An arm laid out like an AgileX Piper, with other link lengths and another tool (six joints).
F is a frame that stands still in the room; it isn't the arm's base.
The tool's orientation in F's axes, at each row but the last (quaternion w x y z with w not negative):
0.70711 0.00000 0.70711 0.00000
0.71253 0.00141 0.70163 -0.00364
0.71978 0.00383 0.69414 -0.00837
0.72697 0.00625 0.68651 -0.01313
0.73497 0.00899 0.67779 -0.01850
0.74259 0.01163 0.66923 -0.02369
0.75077 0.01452 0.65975 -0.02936
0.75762 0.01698 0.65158 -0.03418
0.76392 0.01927 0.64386 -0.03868
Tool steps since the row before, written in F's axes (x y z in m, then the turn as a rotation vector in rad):
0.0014 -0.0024 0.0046 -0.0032 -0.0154 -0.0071
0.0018 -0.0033 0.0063 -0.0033 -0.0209 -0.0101
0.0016 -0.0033 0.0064 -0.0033 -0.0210 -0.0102
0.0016 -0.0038 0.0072 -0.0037 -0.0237 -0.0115
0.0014 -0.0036 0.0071 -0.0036 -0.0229 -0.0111
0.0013 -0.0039 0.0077 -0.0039 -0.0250 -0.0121
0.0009 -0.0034 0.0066 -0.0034 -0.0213 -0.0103
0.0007 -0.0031 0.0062 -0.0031 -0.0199 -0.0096
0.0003 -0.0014 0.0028 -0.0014 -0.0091 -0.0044
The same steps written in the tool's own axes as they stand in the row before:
-0.0046 -0.0024 0.0014 0.0071 -0.0154 -0.0032
-0.0063 -0.0033 0.0019 0.0101 -0.0209 -0.0033
-0.0063 -0.0033 0.0019 0.0102 -0.0210 -0.0033
-0.0071 -0.0038 0.0021 0.0115 -0.0237 -0.0037
-0.0069 -0.0036 0.0021 0.0111 -0.0229 -0.0036
-0.0074 -0.0039 0.0023 0.0121 -0.0250 -0.0039
-0.0063 -0.0034 0.0019 0.0103 -0.0213 -0.0034
-0.0059 -0.0032 0.0018 0.0096 -0.0199 -0.0031
-0.0027 -0.0014 0.0009 0.0044 -0.0091 -0.0014

